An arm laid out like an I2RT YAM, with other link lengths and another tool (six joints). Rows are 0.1 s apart.
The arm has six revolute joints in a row. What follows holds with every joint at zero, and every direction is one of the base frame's.
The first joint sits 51 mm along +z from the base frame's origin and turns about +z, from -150 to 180 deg.
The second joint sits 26.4 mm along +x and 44.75 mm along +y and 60.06 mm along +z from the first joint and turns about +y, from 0 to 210 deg.
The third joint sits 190.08 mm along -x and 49.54 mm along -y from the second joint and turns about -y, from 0 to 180 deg.
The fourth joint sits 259.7 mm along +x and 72.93 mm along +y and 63.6 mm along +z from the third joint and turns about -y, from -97 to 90 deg.
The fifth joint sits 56.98 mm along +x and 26.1 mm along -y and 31.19 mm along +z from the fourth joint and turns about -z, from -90 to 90 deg.
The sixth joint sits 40.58 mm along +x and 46.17 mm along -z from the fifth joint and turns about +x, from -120 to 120 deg.
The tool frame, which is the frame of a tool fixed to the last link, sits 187 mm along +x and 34 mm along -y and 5 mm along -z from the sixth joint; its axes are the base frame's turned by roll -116.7, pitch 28.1 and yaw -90 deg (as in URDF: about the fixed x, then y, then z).
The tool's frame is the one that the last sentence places.
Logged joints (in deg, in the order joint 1, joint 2, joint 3, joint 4, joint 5, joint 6), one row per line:
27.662, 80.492, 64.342, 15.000, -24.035, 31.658
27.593, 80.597, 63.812, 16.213, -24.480, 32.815
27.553, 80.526, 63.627, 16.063, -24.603, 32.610
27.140, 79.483, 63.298, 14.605, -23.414, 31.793
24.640, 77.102, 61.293, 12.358, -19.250, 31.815
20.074, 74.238, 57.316, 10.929, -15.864, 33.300
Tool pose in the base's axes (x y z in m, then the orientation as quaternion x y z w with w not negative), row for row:
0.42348, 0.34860, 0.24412, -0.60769, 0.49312, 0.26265, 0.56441
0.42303, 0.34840, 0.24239, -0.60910, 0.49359, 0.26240, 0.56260
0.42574, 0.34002, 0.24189, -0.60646, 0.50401, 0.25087, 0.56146
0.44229, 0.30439, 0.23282, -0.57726, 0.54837, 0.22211, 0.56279
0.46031, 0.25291, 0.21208, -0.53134, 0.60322, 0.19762, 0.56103
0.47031, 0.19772, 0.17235, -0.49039, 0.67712, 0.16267, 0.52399
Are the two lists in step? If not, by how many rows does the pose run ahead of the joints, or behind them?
The pose runs 1 row ahead of the joints: the pose in row i belongs to the joints in row i + 1.
